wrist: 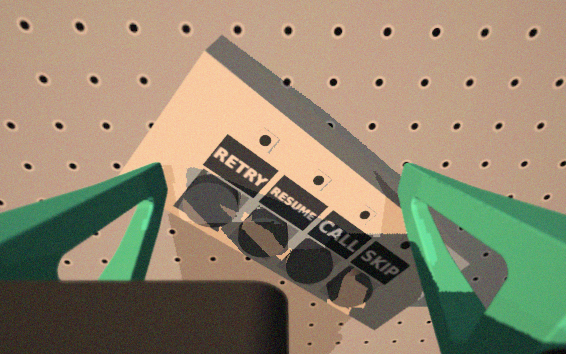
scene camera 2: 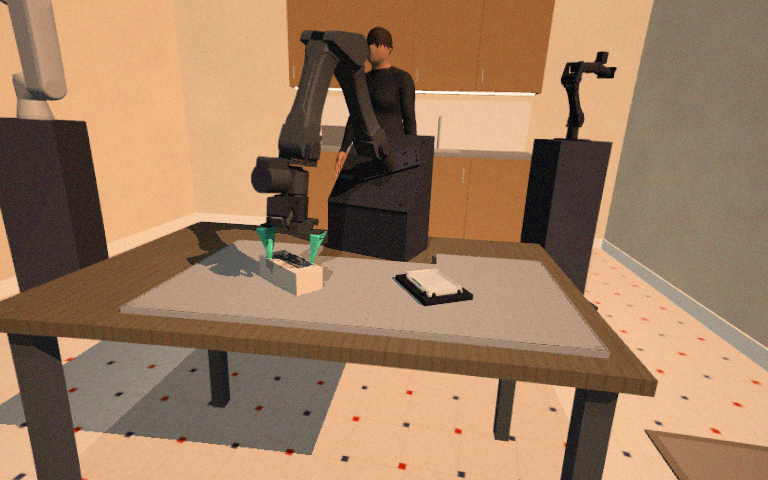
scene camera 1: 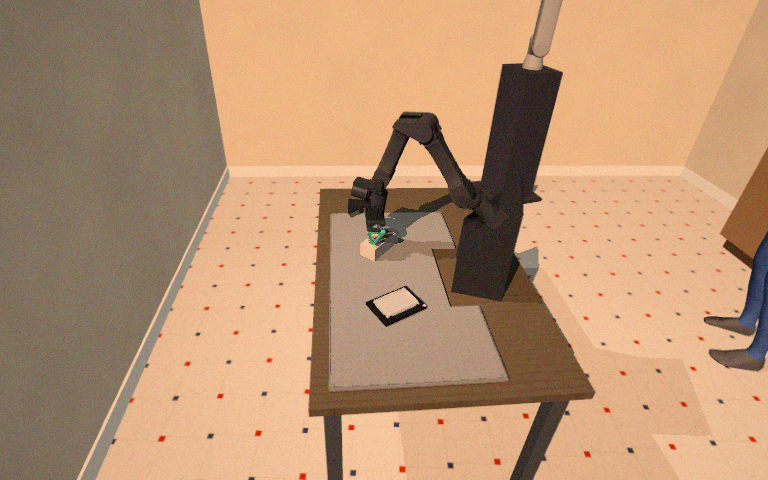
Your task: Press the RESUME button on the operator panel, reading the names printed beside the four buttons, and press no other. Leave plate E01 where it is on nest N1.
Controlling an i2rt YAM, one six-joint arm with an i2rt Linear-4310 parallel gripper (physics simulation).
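Places are measured from the arm's base along level axes (x back, y left, z down), in metres.
Pixels of known places: gripper, between the fingertips: (wrist: 282, 176) (scene camera 2: 290, 261) (scene camera 1: 371, 237); arm's base, origin of its link: (scene camera 2: 388, 165) (scene camera 1: 492, 217).
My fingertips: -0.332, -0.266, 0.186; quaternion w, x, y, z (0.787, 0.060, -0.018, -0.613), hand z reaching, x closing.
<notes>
For each thing: its top centre in the pictures, then the offset to it from my fingertips, as dx, dy, dz. Level surfaces: height alone.
- operator panel, centre of its top: (wrist: 311, 230) (scene camera 2: 289, 259) (scene camera 1: 379, 236) +0.036, -0.006, +0.007
- RESUME button, centre of its top: (wrist: 263, 238) +0.034, +0.018, +0.007
- RETRY button, centre of its top: (wrist: 210, 205) +0.010, +0.035, +0.007
- CALL button, centre of its top: (wrist: 309, 267) +0.059, +0.000, +0.007
- SKIP button, centre of its top: (wrist: 350, 292) +0.083, -0.017, +0.007
- Plate E01, centre of its top: (scene camera 2: 432, 278) (scene camera 1: 396, 300) -0.028, +0.326, +0.037
- black nest N1, centre of its top: (scene camera 2: 432, 280) (scene camera 1: 396, 301) -0.028, +0.326, +0.041
- grey perforated mat, height of its surface: dz +0.063
The operator panel (scene camera 1: 371, 250) (scene camera 2: 308, 280) (wrist: 185, 105) is a pale box on the grey mat. In the wrist view its labels read RETRY, RESUME, CALL and SKIP, each beside a dark round button. The RESUME button (wrist: 263, 233) is second from the left, between the RETRY button (wrist: 210, 200) and the CALL button (wrist: 309, 261); the SKIP button (wrist: 350, 287) is at the right end. My gripper (scene camera 2: 291, 260) (wrist: 282, 176) is open, its green fingers wide apart above the panel, with nothing held between them. Plate E01 (scene camera 1: 396, 301) (scene camera 2: 433, 280) is white and lies on the black nest N1 (scene camera 1: 386, 322) (scene camera 2: 433, 301).
The grey perforated mat (scene camera 1: 407, 356) (scene camera 2: 509, 316) lies on the wooden table (scene camera 1: 543, 362) (scene camera 2: 339, 350). My arm's black pedestal (scene camera 1: 487, 254) (scene camera 2: 368, 226) stands at the table's edge. A person (scene camera 2: 390, 96) stands behind it. Other arms on pedestals stand beyond the table.
</notes>
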